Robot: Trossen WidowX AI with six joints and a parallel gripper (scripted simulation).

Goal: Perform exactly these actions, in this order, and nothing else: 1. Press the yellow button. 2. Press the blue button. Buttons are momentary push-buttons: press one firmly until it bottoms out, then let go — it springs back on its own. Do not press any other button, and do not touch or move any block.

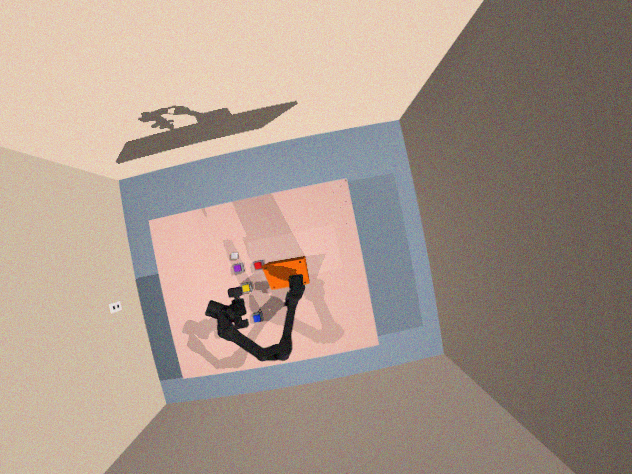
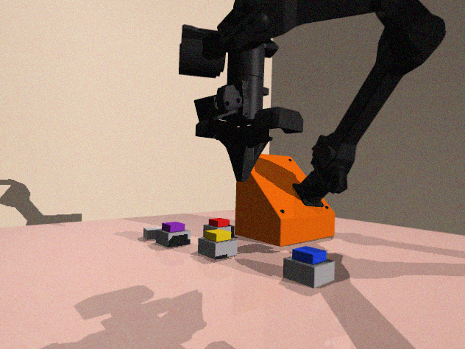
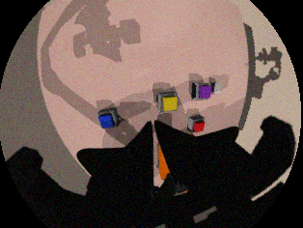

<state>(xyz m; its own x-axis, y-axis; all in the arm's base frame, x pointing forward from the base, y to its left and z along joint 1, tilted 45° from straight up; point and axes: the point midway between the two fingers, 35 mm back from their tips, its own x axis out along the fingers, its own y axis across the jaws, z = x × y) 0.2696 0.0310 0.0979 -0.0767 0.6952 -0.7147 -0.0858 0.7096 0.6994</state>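
Right now my gripper tip is 4 cm past the blue button, 11 cm to the right of it and 9 cm above it. Round my gripper tip: yellow button 6 cm to the right, 9 cm below; then purple button 4 cm ahead, 16 cm to the right, 9 cm below; then red button 7 cm behind, 17 cm to the right, 9 cm below.
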